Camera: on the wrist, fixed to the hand. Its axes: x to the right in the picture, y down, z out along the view.
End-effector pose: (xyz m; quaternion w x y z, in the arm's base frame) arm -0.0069 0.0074 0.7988 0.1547 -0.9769 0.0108 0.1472
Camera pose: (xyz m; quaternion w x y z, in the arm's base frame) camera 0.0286 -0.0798 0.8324 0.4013 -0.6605 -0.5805 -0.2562
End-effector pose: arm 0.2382 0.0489 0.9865 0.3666 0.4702 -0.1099 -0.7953
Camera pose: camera 0.3215 -0.0047 0.9726 0.3616 -0.6633 -0.1716 0.6323
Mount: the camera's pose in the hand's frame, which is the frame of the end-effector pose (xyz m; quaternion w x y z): 0.0220 0.0706 -0.0673 0.6633 0.2072 0.2534 -0.6729
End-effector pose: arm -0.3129 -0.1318 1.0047 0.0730 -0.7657 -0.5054 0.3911
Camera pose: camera -0.2130 -0.1282 1.0033 0.5983 -0.2518 -0.7510 0.1210
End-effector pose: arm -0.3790 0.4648 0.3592 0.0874 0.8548 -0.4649 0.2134
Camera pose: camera -0.4463 0.4325 0.4257 0.1423 0.8439 0.3332 0.3957
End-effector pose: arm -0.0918 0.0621 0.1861 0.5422 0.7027 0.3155 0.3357
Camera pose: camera -0.1283 0.1019 0.2703 0.3600 0.2811 0.8891 -0.0295
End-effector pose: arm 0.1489 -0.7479 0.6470 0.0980 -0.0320 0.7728 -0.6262
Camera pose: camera 0.1196 -0.6719 0.5890 0.5456 0.3623 -0.3862 0.6496
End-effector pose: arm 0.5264 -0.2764 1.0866 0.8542 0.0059 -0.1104 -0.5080
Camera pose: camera 0.6108 -0.2682 1.0336 0.2515 0.3839 0.0419 -0.8874
